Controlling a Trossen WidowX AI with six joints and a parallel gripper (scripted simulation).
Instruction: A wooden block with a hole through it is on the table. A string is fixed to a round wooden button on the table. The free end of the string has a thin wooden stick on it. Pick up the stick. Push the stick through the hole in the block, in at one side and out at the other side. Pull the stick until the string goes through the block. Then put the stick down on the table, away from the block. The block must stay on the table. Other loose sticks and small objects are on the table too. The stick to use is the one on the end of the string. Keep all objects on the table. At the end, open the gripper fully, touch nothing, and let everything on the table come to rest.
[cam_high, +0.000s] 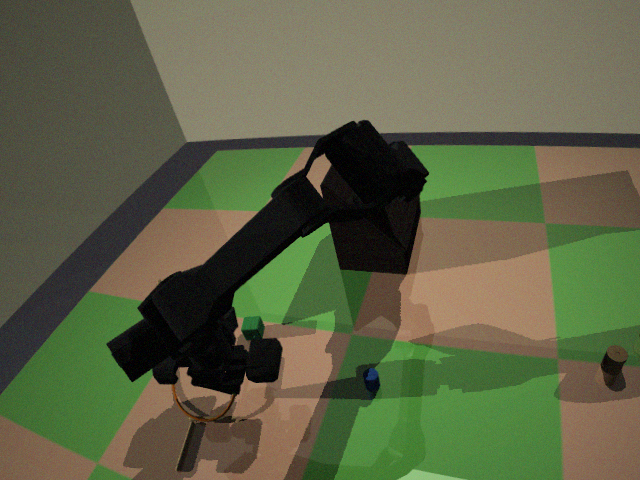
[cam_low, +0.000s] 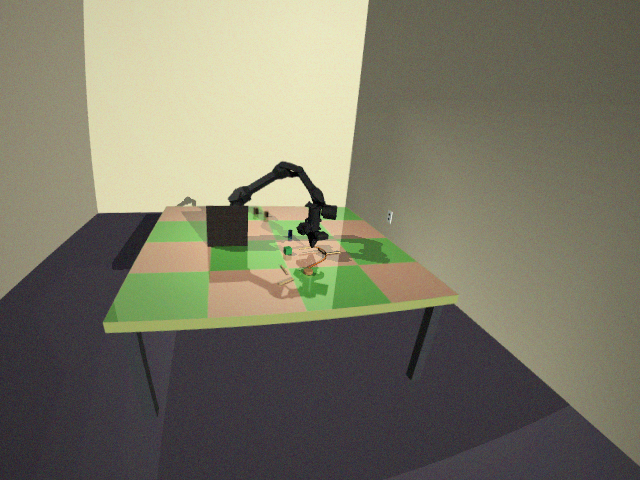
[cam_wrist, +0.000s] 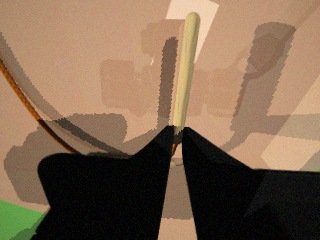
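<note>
Now: gripper tip 130 mm past the green block and 20 mm to the left of it. The rest, counted from my gripper tip: thin stick 20 mm behind; round wooden button 220 mm to the right, 100 mm behind, 10 mm below; blue cylinder 210 mm to the left, 50 mm behind.
</note>
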